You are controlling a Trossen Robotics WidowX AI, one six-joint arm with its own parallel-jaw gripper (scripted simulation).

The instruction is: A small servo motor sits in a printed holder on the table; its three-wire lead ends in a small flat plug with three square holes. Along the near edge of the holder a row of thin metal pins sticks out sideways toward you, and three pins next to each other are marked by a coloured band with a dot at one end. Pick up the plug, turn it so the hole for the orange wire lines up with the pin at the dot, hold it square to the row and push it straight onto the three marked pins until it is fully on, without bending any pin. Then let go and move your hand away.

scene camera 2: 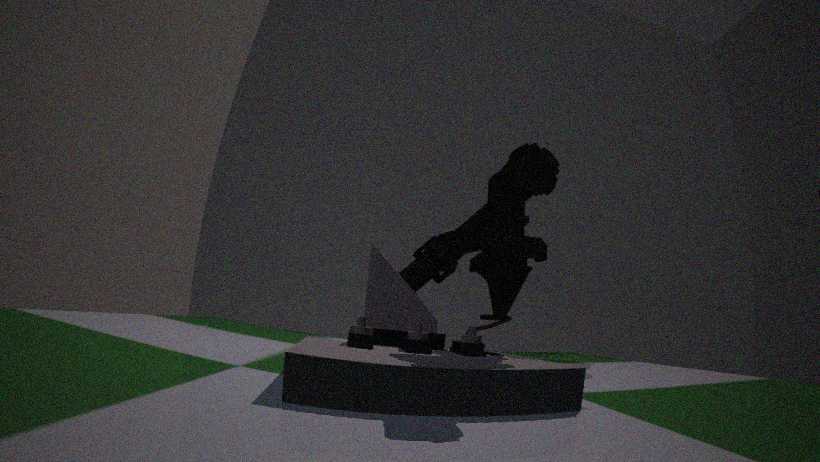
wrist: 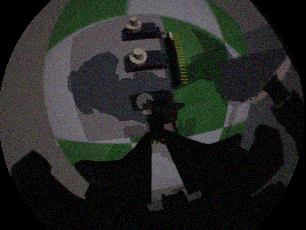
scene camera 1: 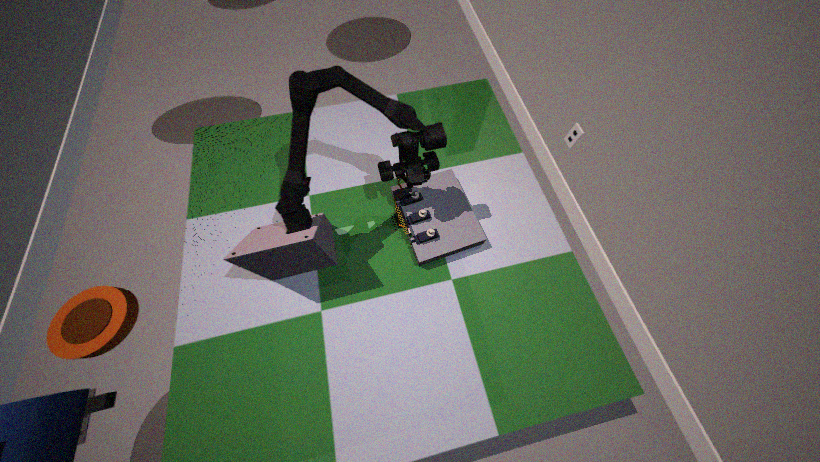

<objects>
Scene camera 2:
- my gripper
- grey holder
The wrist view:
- my gripper
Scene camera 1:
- my gripper
</objects>
